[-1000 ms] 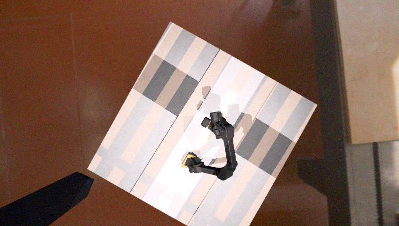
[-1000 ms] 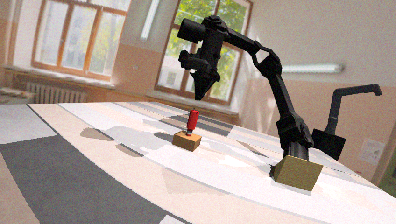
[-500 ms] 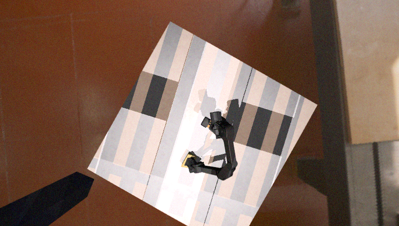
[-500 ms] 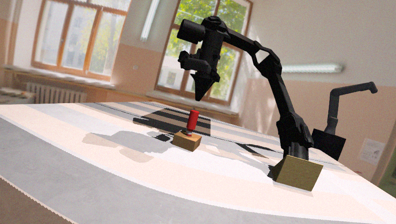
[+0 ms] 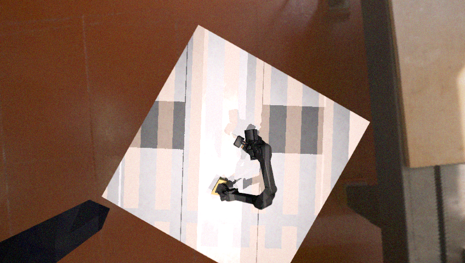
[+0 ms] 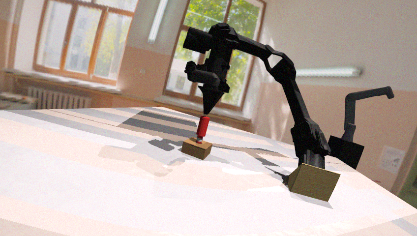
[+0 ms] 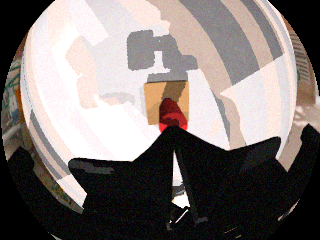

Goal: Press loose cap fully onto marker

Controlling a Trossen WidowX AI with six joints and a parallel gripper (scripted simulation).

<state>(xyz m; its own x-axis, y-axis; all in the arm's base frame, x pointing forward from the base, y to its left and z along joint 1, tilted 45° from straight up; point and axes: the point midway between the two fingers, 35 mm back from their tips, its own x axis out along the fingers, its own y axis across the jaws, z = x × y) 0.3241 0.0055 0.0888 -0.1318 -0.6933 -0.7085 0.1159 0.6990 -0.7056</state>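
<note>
The red cap is 30 mm below my gripper tip. The rest, counted from my gripper tip: brown holder block (100 mm below).
</note>
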